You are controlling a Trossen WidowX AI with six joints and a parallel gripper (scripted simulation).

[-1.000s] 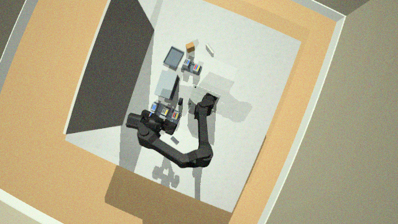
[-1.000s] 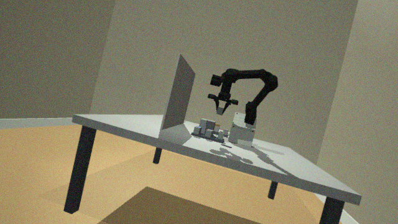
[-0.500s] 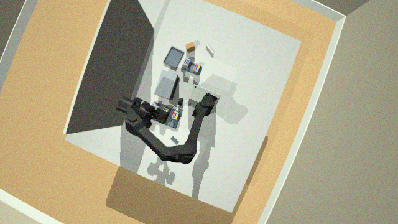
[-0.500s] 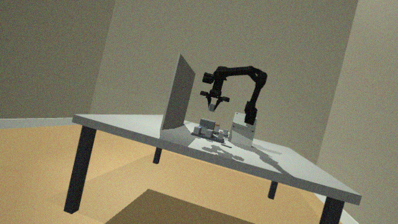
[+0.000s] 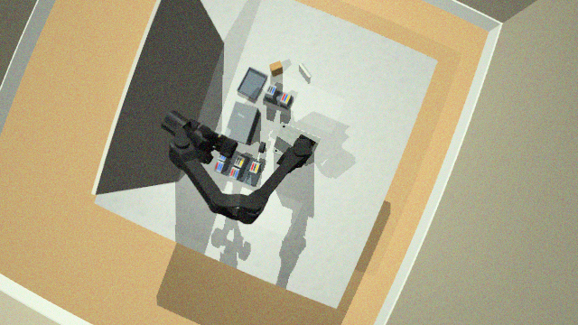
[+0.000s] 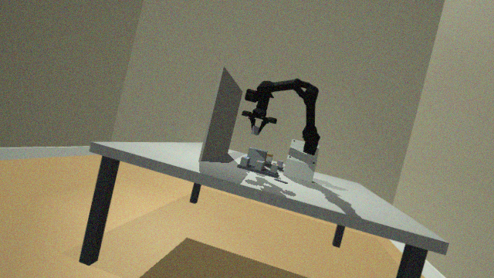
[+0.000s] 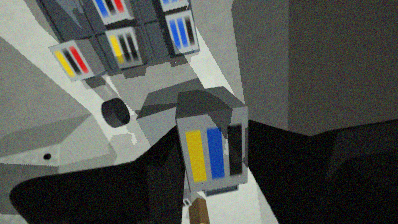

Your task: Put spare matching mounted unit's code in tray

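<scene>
The flat grey-blue tray is 29 cm to the right of my gripper tip, 19 cm below it and 5 cm ahead of it. From my gripper tip the other things lie so: tall grey panel: 21 cm ahead, 6 cm to the right, 4 cm above; mounted unit: 14 cm below, 9 cm to the right, 2 cm behind; black cylinder: 16 cm below, 14 cm behind, 5 cm to the right.
</scene>
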